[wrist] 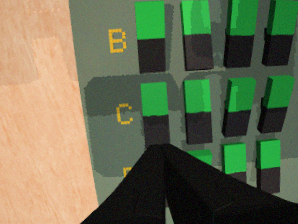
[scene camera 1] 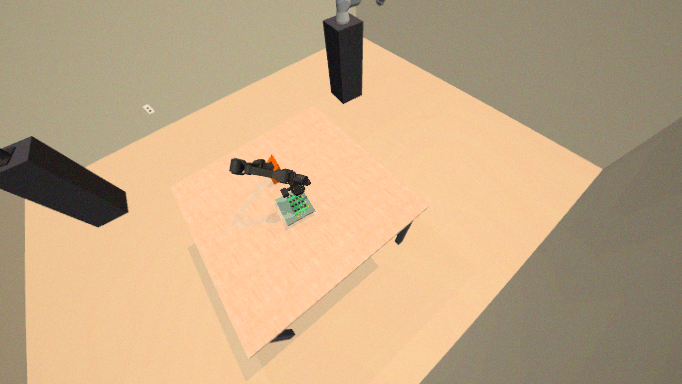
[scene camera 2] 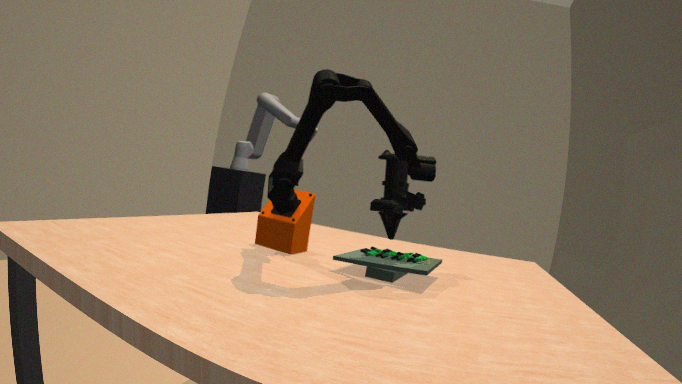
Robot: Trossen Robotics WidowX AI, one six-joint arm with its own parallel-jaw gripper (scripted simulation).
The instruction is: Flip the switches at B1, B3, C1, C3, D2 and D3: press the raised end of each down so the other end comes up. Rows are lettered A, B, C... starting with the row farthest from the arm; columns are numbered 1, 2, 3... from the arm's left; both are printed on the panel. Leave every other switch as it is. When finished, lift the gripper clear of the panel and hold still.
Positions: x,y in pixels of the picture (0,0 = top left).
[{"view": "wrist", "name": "my gripper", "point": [159,154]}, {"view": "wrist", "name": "rocker switch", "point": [154,105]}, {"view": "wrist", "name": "rocker switch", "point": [240,92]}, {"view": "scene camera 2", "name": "my gripper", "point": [390,239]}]
